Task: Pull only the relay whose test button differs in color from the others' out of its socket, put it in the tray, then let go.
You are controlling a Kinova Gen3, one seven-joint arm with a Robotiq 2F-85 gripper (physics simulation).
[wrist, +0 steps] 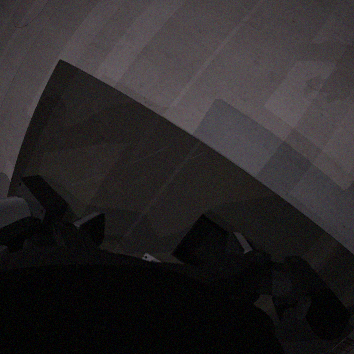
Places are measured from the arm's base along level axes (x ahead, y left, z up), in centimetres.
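Pixels of known places: gripper, fingertip midpoint: (163, 237); arm's base, link origin: (21, 212).
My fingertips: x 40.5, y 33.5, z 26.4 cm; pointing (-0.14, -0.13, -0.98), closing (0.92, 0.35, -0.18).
For each thing: its top centre in the pictures, then the offset to it from my fingertips. "spot": a spot on its surface instead. Level surfaces: height alone.
- dark block-like shape, surface spot: (200, 240) spot: dx +5.0, dy -13.8, dz -35.1 cm
- small white piece, surface spot: (149, 257) spot: dx -3.4, dy -25.0, dz -35.1 cm
- dark brown table top, surface height: dz -35.4 cm
My gripper (163, 237) is open in the lower part of the wrist view, its fingertips wide apart, with nothing held. A dark block-like shape (200, 240) shows between the fingertips, close to the right one; whether it is a relay, a socket or part of the tray I cannot tell. Another dark, slanted shape (44, 196) shows left of the left fingertip. A small white piece (149, 257) shows at the edge of the black gripper body. The view is very dark. No test button colour can be made out, and the tray cannot be identified.
The dark brown table top (125, 150) spans the middle, with its corner at the upper left and a long edge running down to the right. Beyond it lies the grey floor (150, 45) with a bluish patch (235, 135). A pale rounded object (12, 210) is at the left border.
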